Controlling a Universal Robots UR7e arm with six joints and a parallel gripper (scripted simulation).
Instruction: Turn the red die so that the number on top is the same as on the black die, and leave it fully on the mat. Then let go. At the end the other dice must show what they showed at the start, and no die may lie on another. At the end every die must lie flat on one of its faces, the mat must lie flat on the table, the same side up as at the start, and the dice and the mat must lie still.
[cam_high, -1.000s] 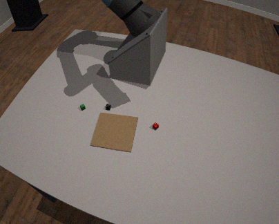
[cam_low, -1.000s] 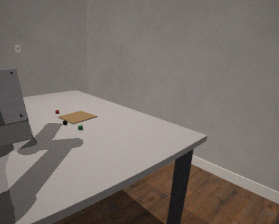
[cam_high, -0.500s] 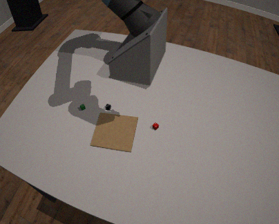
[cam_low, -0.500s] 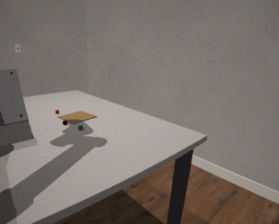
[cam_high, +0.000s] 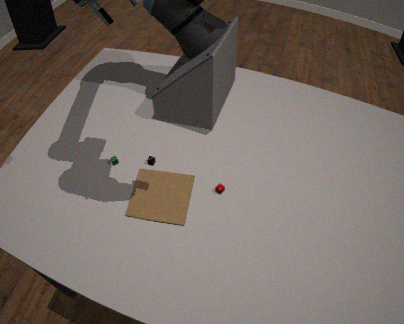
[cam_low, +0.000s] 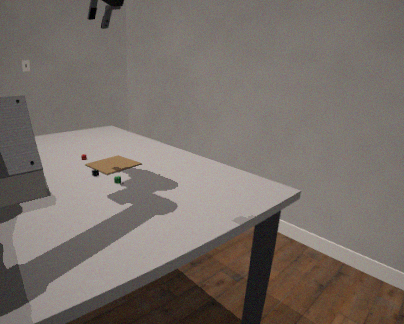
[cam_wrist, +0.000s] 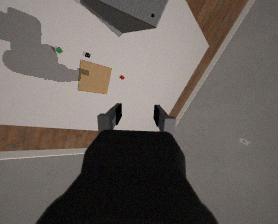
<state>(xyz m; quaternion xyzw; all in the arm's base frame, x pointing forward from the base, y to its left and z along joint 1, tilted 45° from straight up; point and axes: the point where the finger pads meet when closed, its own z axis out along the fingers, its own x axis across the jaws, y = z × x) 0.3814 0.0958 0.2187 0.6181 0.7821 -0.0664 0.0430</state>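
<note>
The green die lies 2 cm behind my hand, 10 cm to the right of it and 45 cm below it. From my hand the other things lie so: black die 4 cm behind, 45 cm below; then tan mat 5 cm ahead, 5 cm to the left, 46 cm below; then red die 1 cm ahead, 18 cm to the left, 45 cm below.
</note>
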